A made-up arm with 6 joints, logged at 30 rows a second.
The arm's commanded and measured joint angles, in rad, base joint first. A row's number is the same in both.
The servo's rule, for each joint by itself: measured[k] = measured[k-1] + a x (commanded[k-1-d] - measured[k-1]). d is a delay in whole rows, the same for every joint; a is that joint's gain. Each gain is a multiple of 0.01, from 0.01 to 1. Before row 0 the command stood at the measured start. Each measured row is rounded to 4 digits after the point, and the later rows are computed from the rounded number. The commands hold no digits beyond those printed.
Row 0, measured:
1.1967, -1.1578, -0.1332, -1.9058, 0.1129, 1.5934
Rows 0 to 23, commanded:
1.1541, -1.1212, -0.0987, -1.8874, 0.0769, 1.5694
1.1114, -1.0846, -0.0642, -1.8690, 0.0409, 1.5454
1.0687, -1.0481, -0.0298, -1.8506, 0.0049, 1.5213
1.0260, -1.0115, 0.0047, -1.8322, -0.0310, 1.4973
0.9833, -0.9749, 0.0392, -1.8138, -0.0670, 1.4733
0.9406, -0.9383, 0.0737, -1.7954, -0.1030, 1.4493
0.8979, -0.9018, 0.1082, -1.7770, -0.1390, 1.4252
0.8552, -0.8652, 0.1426, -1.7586, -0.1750, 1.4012
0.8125, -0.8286, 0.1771, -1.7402, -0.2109, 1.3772
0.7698, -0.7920, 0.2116, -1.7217, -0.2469, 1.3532
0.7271, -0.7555, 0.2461, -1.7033, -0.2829, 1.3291
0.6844, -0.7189, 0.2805, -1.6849, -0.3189, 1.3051
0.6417, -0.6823, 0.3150, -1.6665, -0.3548, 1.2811
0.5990, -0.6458, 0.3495, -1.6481, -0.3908, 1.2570
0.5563, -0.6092, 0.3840, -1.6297, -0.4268, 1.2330
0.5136, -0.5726, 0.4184, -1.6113, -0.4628, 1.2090
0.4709, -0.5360, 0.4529, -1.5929, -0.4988, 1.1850
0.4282, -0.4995, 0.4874, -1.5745, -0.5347, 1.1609
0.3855, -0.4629, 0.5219, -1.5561, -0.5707, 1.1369
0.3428, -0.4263, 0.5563, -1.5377, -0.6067, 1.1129
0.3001, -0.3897, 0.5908, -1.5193, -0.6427, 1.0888
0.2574, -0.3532, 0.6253, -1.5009, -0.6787, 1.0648
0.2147, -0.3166, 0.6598, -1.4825, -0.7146, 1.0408
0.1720, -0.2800, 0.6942, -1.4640, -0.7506, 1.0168
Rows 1 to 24, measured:
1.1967, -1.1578, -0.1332, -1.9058, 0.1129, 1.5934
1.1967, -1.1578, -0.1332, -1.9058, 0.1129, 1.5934
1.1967, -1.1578, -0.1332, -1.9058, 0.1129, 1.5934
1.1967, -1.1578, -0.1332, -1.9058, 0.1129, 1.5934
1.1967, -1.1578, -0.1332, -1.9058, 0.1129, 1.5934
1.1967, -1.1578, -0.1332, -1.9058, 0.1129, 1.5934
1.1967, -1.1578, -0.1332, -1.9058, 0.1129, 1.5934
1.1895, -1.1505, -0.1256, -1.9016, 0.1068, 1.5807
1.1762, -1.1373, -0.1121, -1.8941, 0.0956, 1.5620
1.1579, -1.1195, -0.0940, -1.8841, 0.0802, 1.5404
1.1355, -1.0979, -0.0723, -1.8722, 0.0613, 1.5176
1.1096, -1.0733, -0.0478, -1.8588, 0.0395, 1.4941
1.0809, -1.0463, -0.0211, -1.8442, 0.0153, 1.4704
1.0498, -1.0174, 0.0073, -1.8287, -0.0109, 1.4464
1.0167, -0.9870, 0.0371, -1.8126, -0.0388, 1.4224
0.9820, -0.9553, 0.0679, -1.7959, -0.0681, 1.3984
0.9459, -0.9226, 0.0995, -1.7788, -0.0985, 1.3744
0.9087, -0.8892, 0.1318, -1.7614, -0.1298, 1.3504
0.8706, -0.8551, 0.1645, -1.7438, -0.1619, 1.3264
0.8317, -0.8205, 0.1976, -1.7260, -0.1947, 1.3024
0.7921, -0.7856, 0.2310, -1.7081, -0.2280, 1.2783
0.7520, -0.7503, 0.2647, -1.6901, -0.2618, 1.2543
0.7115, -0.7148, 0.2985, -1.6720, -0.2960, 1.2303
0.6706, -0.6790, 0.3325, -1.6538, -0.3305, 1.2063
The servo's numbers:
d 7
a 0.17 0.20 0.22 0.23 0.17 0.53

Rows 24 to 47, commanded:
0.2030, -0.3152, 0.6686, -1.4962, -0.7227, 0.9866
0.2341, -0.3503, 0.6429, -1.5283, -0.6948, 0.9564
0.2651, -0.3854, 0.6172, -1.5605, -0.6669, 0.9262
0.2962, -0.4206, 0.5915, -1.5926, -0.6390, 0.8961
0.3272, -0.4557, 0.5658, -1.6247, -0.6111, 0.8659
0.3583, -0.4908, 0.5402, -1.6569, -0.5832, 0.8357
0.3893, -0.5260, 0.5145, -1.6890, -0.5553, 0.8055
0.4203, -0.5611, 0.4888, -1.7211, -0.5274, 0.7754
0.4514, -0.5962, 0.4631, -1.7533, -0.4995, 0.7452
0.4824, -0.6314, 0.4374, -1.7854, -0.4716, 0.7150
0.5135, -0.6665, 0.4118, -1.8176, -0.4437, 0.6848
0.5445, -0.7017, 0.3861, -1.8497, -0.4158, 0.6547
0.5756, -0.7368, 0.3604, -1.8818, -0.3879, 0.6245
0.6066, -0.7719, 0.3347, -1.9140, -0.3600, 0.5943
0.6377, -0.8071, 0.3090, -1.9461, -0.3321, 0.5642
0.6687, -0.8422, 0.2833, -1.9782, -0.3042, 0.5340
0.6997, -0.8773, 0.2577, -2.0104, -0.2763, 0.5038
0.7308, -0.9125, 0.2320, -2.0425, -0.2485, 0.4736
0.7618, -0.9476, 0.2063, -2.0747, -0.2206, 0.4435
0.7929, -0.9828, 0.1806, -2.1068, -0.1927, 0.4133
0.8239, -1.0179, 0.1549, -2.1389, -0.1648, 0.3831
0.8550, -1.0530, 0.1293, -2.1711, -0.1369, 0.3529
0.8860, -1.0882, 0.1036, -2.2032, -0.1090, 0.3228
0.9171, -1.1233, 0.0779, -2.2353, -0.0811, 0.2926
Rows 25 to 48, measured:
0.6294, -0.6431, 0.3666, -1.6356, -0.3652, 1.1822
0.5879, -0.6071, 0.4008, -1.6173, -0.4001, 1.1582
0.5462, -0.5709, 0.4350, -1.5990, -0.4352, 1.1342
0.5044, -0.5347, 0.4693, -1.5807, -0.4705, 1.1101
0.4624, -0.4984, 0.5036, -1.5623, -0.5059, 1.0861
0.4203, -0.4620, 0.5380, -1.5439, -0.5414, 1.0621
0.3781, -0.4256, 0.5724, -1.5255, -0.5770, 1.0381
0.3483, -0.4035, 0.5936, -1.5188, -0.6018, 1.0108
0.3289, -0.3929, 0.6044, -1.5210, -0.6176, 0.9820
0.3181, -0.3914, 0.6072, -1.5301, -0.6260, 0.9524
0.3144, -0.3972, 0.6037, -1.5445, -0.6282, 0.9226
0.3166, -0.4089, 0.5954, -1.5629, -0.6253, 0.8925
0.3237, -0.4253, 0.5833, -1.5845, -0.6181, 0.8624
0.3349, -0.4454, 0.5682, -1.6085, -0.6074, 0.8322
0.3494, -0.4685, 0.5507, -1.6344, -0.5938, 0.8021
0.3667, -0.4940, 0.5314, -1.6617, -0.5778, 0.7719
0.3864, -0.5215, 0.5107, -1.6902, -0.5597, 0.7417
0.4080, -0.5505, 0.4889, -1.7195, -0.5400, 0.7115
0.4312, -0.5807, 0.4663, -1.7494, -0.5189, 0.6814
0.4557, -0.6119, 0.4430, -1.7799, -0.4966, 0.6512
0.4814, -0.6439, 0.4192, -1.8107, -0.4734, 0.6210
0.5080, -0.6765, 0.3950, -1.8418, -0.4494, 0.5909
0.5353, -0.7096, 0.3704, -1.8732, -0.4247, 0.5607
0.5632, -0.7431, 0.3456, -1.9048, -0.3995, 0.5305

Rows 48 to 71, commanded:
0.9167, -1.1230, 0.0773, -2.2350, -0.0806, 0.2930
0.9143, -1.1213, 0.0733, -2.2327, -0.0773, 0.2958
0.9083, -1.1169, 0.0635, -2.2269, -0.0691, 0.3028
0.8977, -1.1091, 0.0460, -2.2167, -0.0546, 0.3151
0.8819, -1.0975, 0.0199, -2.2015, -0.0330, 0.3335
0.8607, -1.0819, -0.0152, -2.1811, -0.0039, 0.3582
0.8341, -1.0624, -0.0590, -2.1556, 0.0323, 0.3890
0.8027, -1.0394, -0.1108, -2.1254, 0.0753, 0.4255
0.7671, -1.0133, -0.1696, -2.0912, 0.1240, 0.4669
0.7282, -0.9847, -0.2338, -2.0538, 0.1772, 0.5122
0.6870, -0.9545, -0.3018, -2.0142, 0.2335, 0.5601
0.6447, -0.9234, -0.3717, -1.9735, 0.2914, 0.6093
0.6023, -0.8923, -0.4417, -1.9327, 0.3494, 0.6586
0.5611, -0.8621, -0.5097, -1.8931, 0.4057, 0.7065
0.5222, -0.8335, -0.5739, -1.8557, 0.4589, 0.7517
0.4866, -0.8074, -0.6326, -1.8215, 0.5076, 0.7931
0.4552, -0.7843, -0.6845, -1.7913, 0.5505, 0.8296
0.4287, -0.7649, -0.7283, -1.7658, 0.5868, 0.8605
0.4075, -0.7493, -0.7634, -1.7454, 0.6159, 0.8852
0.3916, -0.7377, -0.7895, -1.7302, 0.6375, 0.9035
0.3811, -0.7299, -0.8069, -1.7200, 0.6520, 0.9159
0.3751, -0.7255, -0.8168, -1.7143, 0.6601, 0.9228
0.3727, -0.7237, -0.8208, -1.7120, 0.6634, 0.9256
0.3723, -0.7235, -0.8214, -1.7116, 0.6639, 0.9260
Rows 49 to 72, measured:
0.5917, -0.7770, 0.3206, -1.9365, -0.3738, 0.5003
0.6206, -0.8111, 0.2955, -1.9683, -0.3478, 0.4702
0.6499, -0.8454, 0.2702, -2.0002, -0.3214, 0.4400
0.6795, -0.8799, 0.2448, -2.0321, -0.2948, 0.4098
0.7093, -0.9145, 0.2194, -2.0641, -0.2680, 0.3796
0.7393, -0.9492, 0.1939, -2.0961, -0.2410, 0.3495
0.7695, -0.9840, 0.1684, -2.1281, -0.2138, 0.3193
0.7945, -1.0118, 0.1484, -2.1527, -0.1912, 0.3054
0.8149, -1.0337, 0.1319, -2.1711, -0.1718, 0.3003
0.8308, -1.0503, 0.1169, -2.1839, -0.1543, 0.3016
0.8422, -1.0621, 0.1013, -2.1914, -0.1374, 0.3088
0.8489, -1.0692, 0.0834, -2.1937, -0.1197, 0.3219
0.8509, -1.0717, 0.0617, -2.1908, -0.1000, 0.3411
0.8480, -1.0698, 0.0351, -2.1827, -0.0775, 0.3665
0.8403, -1.0637, 0.0030, -2.1695, -0.0515, 0.3978
0.8279, -1.0536, -0.0350, -2.1515, -0.0217, 0.4344
0.8110, -1.0398, -0.0787, -2.1290, 0.0121, 0.4756
0.7899, -1.0227, -0.1278, -2.1026, 0.0497, 0.5204
0.7652, -1.0028, -0.1815, -2.0729, 0.0908, 0.5675
0.7375, -0.9807, -0.2387, -2.0407, 0.1348, 0.6158
0.7075, -0.9570, -0.2983, -2.0068, 0.1809, 0.6639
0.6760, -0.9323, -0.3589, -1.9720, 0.2282, 0.7104
0.6438, -0.9073, -0.4191, -1.9374, 0.2757, 0.7542
0.6117, -0.8827, -0.4775, -1.9038, 0.3224, 0.7942

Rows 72 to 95, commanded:
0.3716, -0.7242, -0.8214, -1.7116, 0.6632, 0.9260
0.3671, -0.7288, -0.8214, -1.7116, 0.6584, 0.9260
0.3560, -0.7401, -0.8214, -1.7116, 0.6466, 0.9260
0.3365, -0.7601, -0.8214, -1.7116, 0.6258, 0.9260
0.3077, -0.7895, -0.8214, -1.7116, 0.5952, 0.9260
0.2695, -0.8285, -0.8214, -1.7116, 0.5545, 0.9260
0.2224, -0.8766, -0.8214, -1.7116, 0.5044, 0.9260
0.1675, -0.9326, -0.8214, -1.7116, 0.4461, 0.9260
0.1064, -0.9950, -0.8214, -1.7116, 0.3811, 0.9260
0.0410, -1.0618, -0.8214, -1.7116, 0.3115, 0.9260
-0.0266, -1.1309, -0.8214, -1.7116, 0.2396, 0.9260
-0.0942, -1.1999, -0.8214, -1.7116, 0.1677, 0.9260
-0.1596, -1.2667, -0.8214, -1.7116, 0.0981, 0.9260
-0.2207, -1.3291, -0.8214, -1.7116, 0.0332, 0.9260
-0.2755, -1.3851, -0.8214, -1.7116, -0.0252, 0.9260
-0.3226, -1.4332, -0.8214, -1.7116, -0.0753, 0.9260
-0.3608, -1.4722, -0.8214, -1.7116, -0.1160, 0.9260
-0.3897, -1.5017, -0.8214, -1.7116, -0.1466, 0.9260
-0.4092, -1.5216, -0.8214, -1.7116, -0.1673, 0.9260
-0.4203, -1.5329, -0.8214, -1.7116, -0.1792, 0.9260
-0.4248, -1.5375, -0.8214, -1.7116, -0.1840, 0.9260
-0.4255, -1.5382, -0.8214, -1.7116, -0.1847, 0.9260
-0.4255, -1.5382, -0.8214, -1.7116, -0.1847, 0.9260
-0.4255, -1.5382, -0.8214, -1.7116, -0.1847, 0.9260
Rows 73 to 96, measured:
0.5806, -0.8591, -0.5327, -1.8721, 0.3673, 0.8293
0.5512, -0.8371, -0.5835, -1.8430, 0.4096, 0.8589
0.5241, -0.8172, -0.6288, -1.8171, 0.4483, 0.8825
0.4998, -0.7997, -0.6680, -1.7948, 0.4829, 0.9002
0.4786, -0.7849, -0.7007, -1.7763, 0.5130, 0.9122
0.4606, -0.7727, -0.7271, -1.7615, 0.5386, 0.9193
0.4456, -0.7629, -0.7478, -1.7500, 0.5599, 0.9229
0.4330, -0.7552, -0.7640, -1.7412, 0.5775, 0.9245
0.4218, -0.7499, -0.7766, -1.7344, 0.5913, 0.9253
0.4106, -0.7479, -0.7865, -1.7292, 0.6007, 0.9257
0.3980, -0.7503, -0.7942, -1.7252, 0.6050, 0.9259
0.3826, -0.7581, -0.8002, -1.7221, 0.6033, 0.9260
0.3634, -0.7722, -0.8049, -1.7197, 0.5950, 0.9260
0.3394, -0.7931, -0.8085, -1.7178, 0.5796, 0.9260
0.3102, -0.8210, -0.8113, -1.7164, 0.5569, 0.9260
0.2756, -0.8558, -0.8135, -1.7153, 0.5270, 0.9260
0.2357, -0.8970, -0.8152, -1.7144, 0.4904, 0.9260
0.1911, -0.9438, -0.8166, -1.7138, 0.4478, 0.9260
0.1426, -0.9950, -0.8177, -1.7133, 0.4002, 0.9260
0.0912, -1.0493, -0.8185, -1.7129, 0.3488, 0.9260
0.0382, -1.1053, -0.8191, -1.7126, 0.2951, 0.9260
-0.0151, -1.1613, -0.8196, -1.7124, 0.2406, 0.9260
-0.0674, -1.2157, -0.8200, -1.7122, 0.1869, 0.9260
-0.1173, -1.2670, -0.8203, -1.7121, 0.1354, 0.9260

